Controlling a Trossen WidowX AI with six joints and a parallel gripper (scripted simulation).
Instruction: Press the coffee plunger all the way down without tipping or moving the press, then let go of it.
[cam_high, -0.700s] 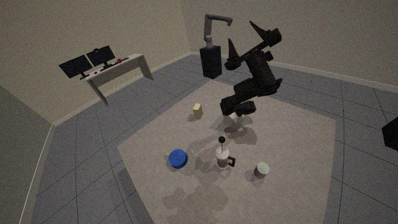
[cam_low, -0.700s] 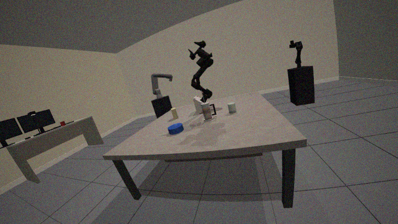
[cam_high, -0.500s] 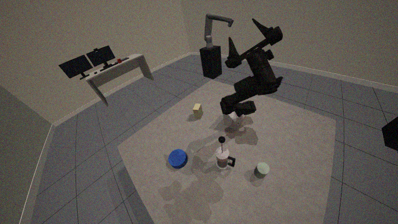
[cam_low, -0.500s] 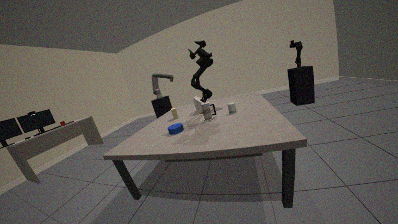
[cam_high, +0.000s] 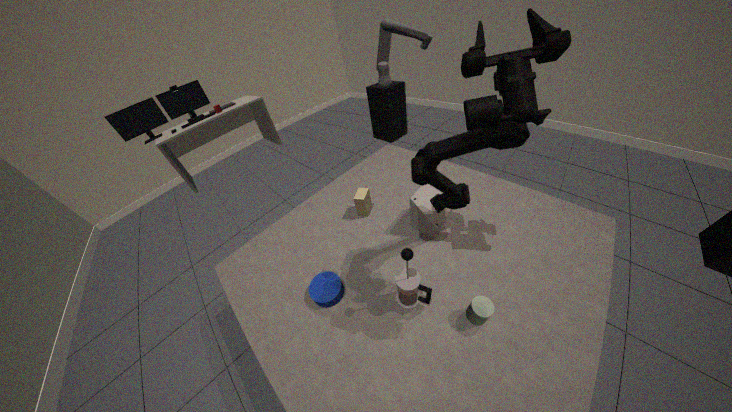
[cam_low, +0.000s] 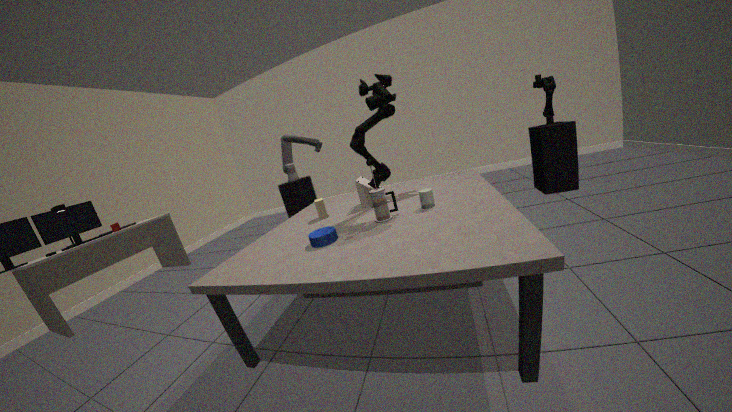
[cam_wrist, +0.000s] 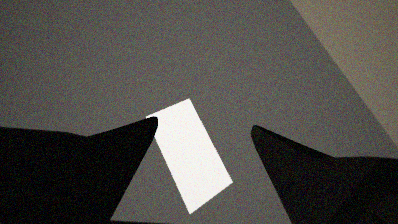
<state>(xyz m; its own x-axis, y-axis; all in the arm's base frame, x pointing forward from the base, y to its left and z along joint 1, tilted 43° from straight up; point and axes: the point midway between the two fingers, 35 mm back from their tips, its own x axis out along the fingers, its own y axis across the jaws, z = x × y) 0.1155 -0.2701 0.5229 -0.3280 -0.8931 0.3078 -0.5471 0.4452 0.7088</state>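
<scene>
Now: gripper tip 57 cm above the coffee press, 32 cm short of it and 1 cm to the right of it.
</scene>
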